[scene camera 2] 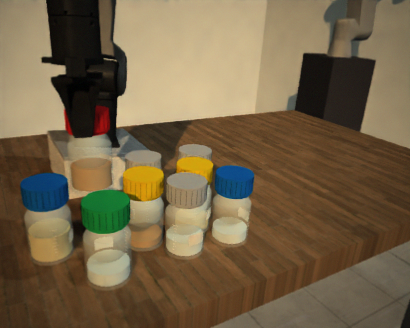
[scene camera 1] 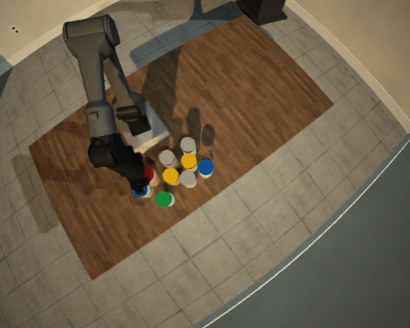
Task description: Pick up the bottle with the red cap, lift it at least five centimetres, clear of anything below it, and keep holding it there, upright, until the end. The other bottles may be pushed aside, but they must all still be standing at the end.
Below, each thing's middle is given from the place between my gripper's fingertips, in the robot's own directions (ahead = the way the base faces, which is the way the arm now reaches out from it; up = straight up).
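Scene:
My gripper is 2 cm above the red-capped bottle [scene camera 2: 90, 160] and 1 cm to the right of it. Counting from my gripper, there's the green-capped bottle [scene camera 2: 107, 243], 11 cm below, 2 cm to the left and 9 cm ahead, and there's the blue-capped bottle [scene camera 2: 231, 208], 11 cm below, 4 cm ahead and 20 cm to the left. Going by their middles, the blue-capped bottle is the farthest from my gripper of the things named here.

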